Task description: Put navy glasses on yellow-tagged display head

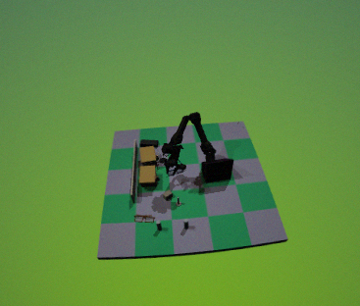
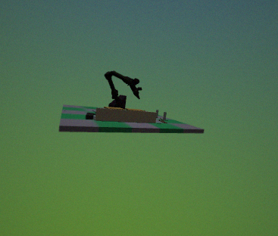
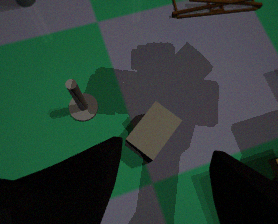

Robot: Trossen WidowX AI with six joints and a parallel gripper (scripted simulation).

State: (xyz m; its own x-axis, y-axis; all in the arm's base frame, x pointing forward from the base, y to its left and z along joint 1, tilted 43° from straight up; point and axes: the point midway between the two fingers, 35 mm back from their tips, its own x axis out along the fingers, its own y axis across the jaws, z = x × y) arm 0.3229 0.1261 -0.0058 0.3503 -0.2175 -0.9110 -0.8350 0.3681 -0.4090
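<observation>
Right now my gripper tip is 3 cm short of the small pale block, 3 cm to the right of it and 19 cm above it. From my gripper tip the other things lie so: long upright board: 26 cm ahead, 26 cm to the right, 16 cm below.
</observation>
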